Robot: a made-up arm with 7 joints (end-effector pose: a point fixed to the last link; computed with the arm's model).
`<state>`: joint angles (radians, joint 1 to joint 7).
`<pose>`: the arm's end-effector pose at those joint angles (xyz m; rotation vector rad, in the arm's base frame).
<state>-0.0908 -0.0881 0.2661 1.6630 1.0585 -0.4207 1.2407</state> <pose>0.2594 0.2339 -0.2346 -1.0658 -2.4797 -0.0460</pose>
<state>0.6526 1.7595 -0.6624 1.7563 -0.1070 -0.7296 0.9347</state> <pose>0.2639 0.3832 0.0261 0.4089 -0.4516 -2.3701</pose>
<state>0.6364 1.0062 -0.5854 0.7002 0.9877 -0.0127 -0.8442</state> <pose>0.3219 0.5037 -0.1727 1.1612 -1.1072 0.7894</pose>
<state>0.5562 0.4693 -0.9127 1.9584 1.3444 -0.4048 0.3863</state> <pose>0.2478 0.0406 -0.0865 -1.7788 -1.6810 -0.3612</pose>
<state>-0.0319 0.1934 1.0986 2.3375 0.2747 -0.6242 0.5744</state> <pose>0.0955 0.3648 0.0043 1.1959 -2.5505 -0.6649</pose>
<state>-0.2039 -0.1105 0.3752 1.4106 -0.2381 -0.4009 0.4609</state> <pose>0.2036 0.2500 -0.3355 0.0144 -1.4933 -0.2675</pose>
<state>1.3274 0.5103 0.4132 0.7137 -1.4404 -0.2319 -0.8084</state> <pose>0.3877 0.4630 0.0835 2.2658 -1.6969 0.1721</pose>
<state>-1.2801 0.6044 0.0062 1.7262 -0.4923 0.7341 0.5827</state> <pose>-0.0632 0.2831 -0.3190 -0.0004 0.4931 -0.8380</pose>
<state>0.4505 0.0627 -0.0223 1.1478 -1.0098 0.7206 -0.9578</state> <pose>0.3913 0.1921 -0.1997 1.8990 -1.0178 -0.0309</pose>
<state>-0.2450 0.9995 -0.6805 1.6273 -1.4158 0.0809 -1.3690</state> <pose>0.1536 0.2577 -0.3165 -1.2065 2.3707 1.5526</pose>
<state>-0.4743 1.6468 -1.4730 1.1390 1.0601 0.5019 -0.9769</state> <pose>-0.0846 0.5477 -0.2213 1.4189 0.6770 -0.9687</pose>
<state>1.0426 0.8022 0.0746 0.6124 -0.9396 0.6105 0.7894</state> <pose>0.3580 0.5219 -0.0157 0.7116 -0.4864 -0.1381</pose>
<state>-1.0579 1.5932 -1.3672 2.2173 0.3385 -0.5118 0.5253</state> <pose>-0.1740 0.2368 -0.1519 -1.6759 0.0669 -0.6219</pose>
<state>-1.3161 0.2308 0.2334 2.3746 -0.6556 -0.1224 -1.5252</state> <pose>0.0396 0.2264 -0.1927 1.6789 -1.6707 0.1105</pose>
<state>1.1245 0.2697 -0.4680 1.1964 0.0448 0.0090 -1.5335</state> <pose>0.4271 0.1481 0.0636 1.0107 -2.1543 1.2185</pose>
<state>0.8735 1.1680 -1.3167 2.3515 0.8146 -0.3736 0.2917</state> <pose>0.1824 0.1217 -0.0850 -1.1072 -1.6205 -1.3585</pose>
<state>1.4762 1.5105 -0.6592 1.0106 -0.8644 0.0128 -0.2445</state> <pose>0.1916 0.5518 0.1776 2.4614 -0.7251 -0.5895</pose>
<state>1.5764 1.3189 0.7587 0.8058 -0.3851 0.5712 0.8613</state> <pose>-0.0329 0.6309 0.1522 0.5524 -1.9526 0.7246</pose>
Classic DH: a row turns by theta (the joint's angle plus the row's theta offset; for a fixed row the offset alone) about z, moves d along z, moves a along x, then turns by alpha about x. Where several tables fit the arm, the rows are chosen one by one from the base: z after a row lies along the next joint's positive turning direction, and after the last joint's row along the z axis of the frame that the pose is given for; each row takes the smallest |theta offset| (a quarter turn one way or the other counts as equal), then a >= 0, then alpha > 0; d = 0 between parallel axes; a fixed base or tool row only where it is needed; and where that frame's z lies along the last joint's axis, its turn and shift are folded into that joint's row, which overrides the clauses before.
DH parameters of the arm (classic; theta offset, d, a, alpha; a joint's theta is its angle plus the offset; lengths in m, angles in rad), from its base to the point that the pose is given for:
base (fixed): 0 0 0 1.5708
joint 1: 1.5708 -0.176 0 1.5708
joint 2: 1.5708 0 0 1.5708
joint 3: 1.5708 -0.231 0 1.5708
joint 4: 0 0 0 -1.5708
joint 5: 0 -0.291 0 -1.5708
joint 6: -1.5708 0 0 1.5708
joint 7: 1.5708 0 0 1.5708
tool (fixed): -1.5708 0 0 0

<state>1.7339 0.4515 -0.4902 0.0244 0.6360 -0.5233 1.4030</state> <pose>0.4638 0.4007 0.0827 -0.3738 -2.0251 -1.1124</pose>
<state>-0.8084 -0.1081 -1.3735 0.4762 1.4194 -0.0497 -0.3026</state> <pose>-0.3238 -0.0069 -0.3454 -0.2238 0.6865 0.1865</pose>
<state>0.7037 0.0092 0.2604 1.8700 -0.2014 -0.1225 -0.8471</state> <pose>0.2984 0.2489 0.0636 0.7338 -2.4420 1.3133</pose>
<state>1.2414 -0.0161 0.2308 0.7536 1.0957 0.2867 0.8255</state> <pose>0.4827 0.2144 0.0398 -1.8245 -1.9001 0.0729</pose>
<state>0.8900 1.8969 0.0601 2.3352 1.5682 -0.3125 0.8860</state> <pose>0.1153 0.2000 0.1764 -0.3315 -1.8005 -2.1313</pose>
